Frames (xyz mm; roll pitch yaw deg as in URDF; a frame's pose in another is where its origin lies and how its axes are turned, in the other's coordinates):
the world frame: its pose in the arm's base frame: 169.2 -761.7 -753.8 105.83 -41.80 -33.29
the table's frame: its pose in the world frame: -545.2 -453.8 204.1 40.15 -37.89 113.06
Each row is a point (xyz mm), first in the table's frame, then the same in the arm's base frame.
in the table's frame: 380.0 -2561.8 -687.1
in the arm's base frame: -348.4 515.0 825.4
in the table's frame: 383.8 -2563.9 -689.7
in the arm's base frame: -352.7 516.7 827.4
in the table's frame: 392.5 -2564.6 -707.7
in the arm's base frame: -367.5 529.9 824.9
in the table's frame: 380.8 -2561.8 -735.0
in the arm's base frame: -367.3 557.1 812.8
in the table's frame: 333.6 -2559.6 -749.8
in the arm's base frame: -329.6 585.5 797.8
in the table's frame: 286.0 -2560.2 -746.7
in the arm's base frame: -284.5 599.1 790.1
